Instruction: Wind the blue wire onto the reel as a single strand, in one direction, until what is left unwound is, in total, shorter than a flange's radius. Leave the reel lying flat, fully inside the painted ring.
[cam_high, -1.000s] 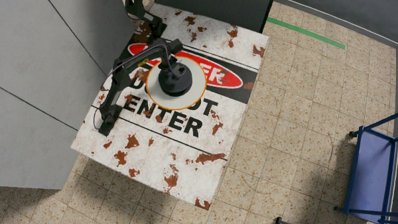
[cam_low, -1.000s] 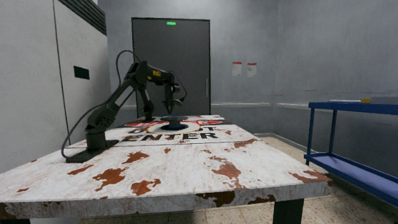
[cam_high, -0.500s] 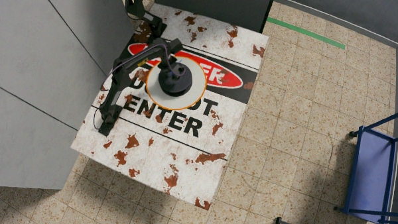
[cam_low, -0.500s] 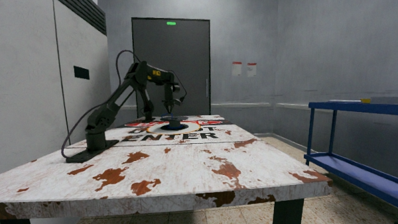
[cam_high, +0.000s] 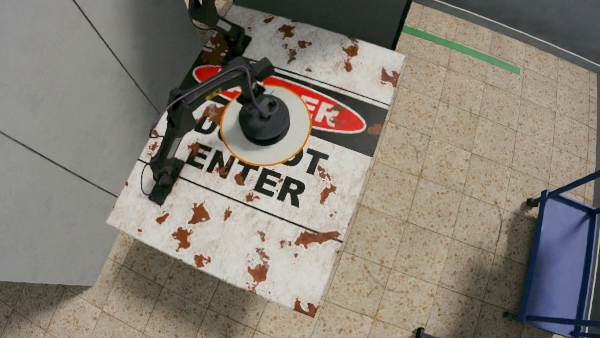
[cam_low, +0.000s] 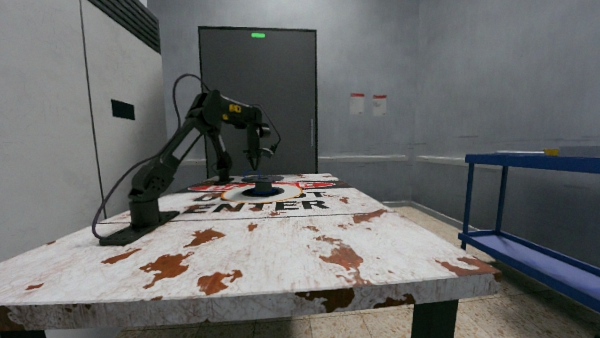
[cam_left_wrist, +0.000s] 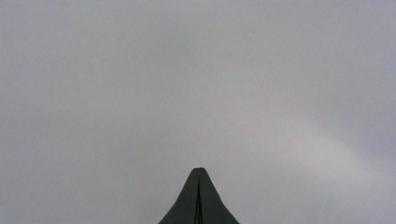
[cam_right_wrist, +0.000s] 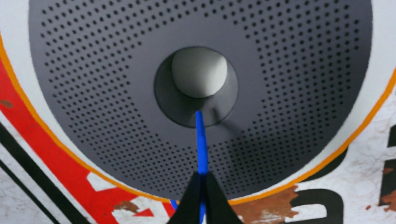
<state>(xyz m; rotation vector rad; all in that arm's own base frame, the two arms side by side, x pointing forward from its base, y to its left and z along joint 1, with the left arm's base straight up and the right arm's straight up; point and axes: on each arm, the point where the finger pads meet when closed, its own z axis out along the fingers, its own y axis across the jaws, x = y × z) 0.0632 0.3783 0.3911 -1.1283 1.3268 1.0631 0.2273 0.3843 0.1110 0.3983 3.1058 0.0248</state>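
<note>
My right hand is 80 mm above the dark grey reel, 40 mm short of it and 10 mm to the left of it. From my right hand the other things lie so: white painted ring (110 mm below, 40 mm ahead); then orange-edged painted ring (110 mm below, 40 mm ahead).
</note>
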